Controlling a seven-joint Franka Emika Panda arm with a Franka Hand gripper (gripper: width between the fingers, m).
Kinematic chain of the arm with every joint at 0, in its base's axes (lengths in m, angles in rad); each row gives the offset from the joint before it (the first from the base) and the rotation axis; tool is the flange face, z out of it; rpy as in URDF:
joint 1: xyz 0 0 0.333 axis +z
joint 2: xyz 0 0 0 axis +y
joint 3: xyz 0 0 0.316 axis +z
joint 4: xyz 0.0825 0 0 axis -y
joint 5: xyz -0.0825 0 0.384 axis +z
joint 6: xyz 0 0 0 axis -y
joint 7: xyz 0.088 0 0 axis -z
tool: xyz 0 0 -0.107 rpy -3.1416 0 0
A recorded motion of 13 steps. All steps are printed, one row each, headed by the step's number.
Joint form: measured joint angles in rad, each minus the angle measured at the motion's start. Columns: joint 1, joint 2, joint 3, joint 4, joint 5, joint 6, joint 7.
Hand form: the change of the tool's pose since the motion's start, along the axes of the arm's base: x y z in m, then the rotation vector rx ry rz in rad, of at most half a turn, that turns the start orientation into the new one. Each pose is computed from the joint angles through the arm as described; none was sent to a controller.
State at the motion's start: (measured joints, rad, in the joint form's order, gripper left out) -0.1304 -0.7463 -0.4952 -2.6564 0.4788 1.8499 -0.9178
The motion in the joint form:
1: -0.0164 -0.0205 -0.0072 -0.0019 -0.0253 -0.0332 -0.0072
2: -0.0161 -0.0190 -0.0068 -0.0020 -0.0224 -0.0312 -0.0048
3: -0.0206 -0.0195 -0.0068 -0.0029 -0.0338 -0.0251 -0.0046
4: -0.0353 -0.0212 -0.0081 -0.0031 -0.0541 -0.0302 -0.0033
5: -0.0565 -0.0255 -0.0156 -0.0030 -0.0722 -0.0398 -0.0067
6: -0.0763 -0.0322 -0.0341 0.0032 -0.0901 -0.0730 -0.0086
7: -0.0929 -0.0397 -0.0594 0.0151 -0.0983 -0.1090 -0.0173
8: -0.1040 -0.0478 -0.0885 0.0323 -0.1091 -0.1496 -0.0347
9: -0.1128 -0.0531 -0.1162 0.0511 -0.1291 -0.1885 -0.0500
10: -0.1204 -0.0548 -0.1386 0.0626 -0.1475 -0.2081 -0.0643
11: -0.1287 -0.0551 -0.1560 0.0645 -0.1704 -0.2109 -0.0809
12: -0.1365 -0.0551 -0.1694 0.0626 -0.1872 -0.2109 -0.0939
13: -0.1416 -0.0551 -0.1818 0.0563 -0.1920 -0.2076 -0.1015
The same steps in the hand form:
1: -0.0094 -0.0032 0.0019 -0.0043 0.0022 0.0160
2: -0.0089 -0.0031 0.0017 -0.0022 0.0033 0.0125
3: -0.0098 -0.0053 0.0011 -0.0146 0.0045 0.0081
4: -0.0138 -0.0099 0.0001 -0.0284 0.0139 0.0023
5: -0.0205 -0.0173 -0.0007 -0.0354 0.0188 -0.0091
6: -0.0301 -0.0257 -0.0002 -0.0253 0.0289 -0.0145
7: -0.0402 -0.0352 0.0027 -0.0056 0.0257 -0.0203
8: -0.0506 -0.0450 0.0070 0.0116 0.0146 -0.0152
9: -0.0609 -0.0547 0.0105 0.0195 0.0100 -0.0076
10: -0.0689 -0.0632 0.0112 0.0200 0.0058 -0.0068
11: -0.0755 -0.0704 0.0083 0.0097 0.0035 -0.0079
12: -0.0807 -0.0754 0.0047 0.0034 0.0027 -0.0102
13: -0.0843 -0.0782 0.0004 0.0081 0.0005 -0.0165

